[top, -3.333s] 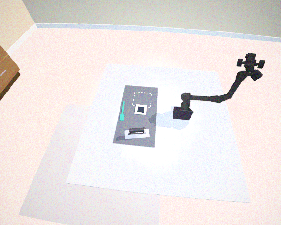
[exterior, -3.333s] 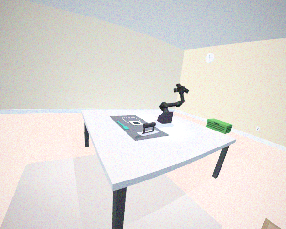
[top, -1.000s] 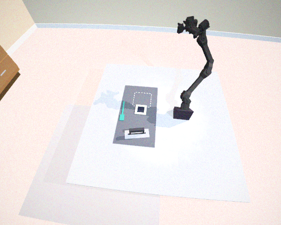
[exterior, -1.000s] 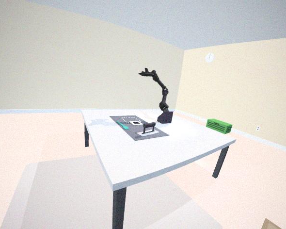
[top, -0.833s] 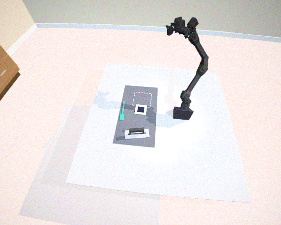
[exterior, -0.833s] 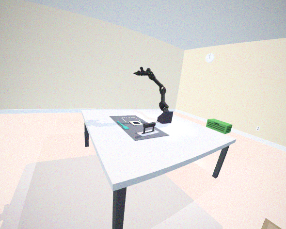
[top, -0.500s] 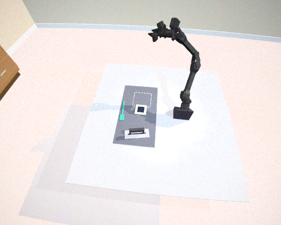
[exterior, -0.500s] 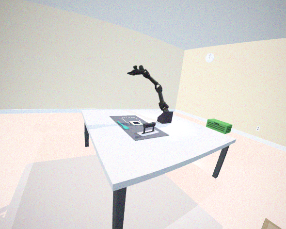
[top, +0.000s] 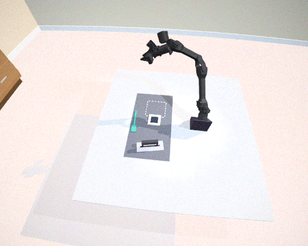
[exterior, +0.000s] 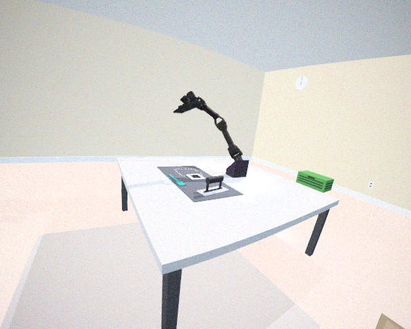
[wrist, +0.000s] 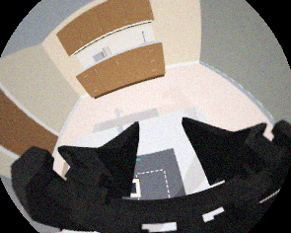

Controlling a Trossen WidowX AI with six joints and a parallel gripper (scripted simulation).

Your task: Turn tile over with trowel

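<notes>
Right now the dark-handled trowel is 130 mm behind my gripper tip, 460 mm to the left of it and 400 mm below it. The rest, counted from my gripper tip: tile: 110 mm behind, 220 mm to the left, 440 mm below; grey mat: 90 mm behind, 250 mm to the left, 460 mm below; teal tool: 50 mm ahead, 270 mm to the left, 440 mm below.
</notes>
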